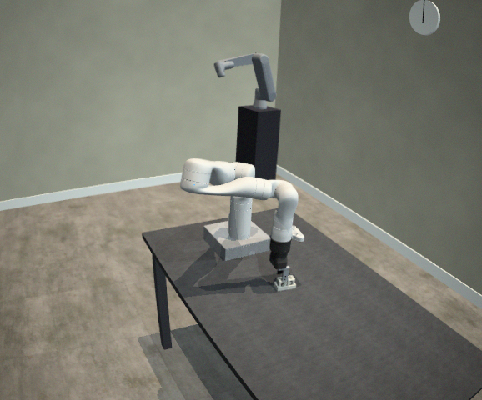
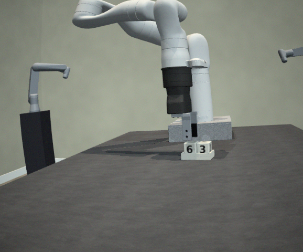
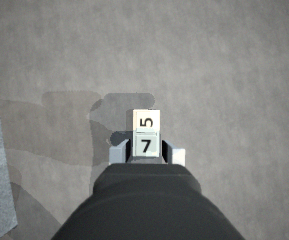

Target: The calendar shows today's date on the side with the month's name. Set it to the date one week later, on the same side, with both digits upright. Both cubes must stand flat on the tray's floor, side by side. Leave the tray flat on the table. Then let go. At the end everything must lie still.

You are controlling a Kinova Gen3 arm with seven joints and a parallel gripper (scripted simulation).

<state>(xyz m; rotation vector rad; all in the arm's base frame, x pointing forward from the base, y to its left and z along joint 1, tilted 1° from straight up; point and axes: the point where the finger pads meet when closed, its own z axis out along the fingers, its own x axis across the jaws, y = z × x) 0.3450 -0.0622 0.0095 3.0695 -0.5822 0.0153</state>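
The white tray lies 10 mm ahead of my hand, 20 mm to the left of it and 60 mm below it.
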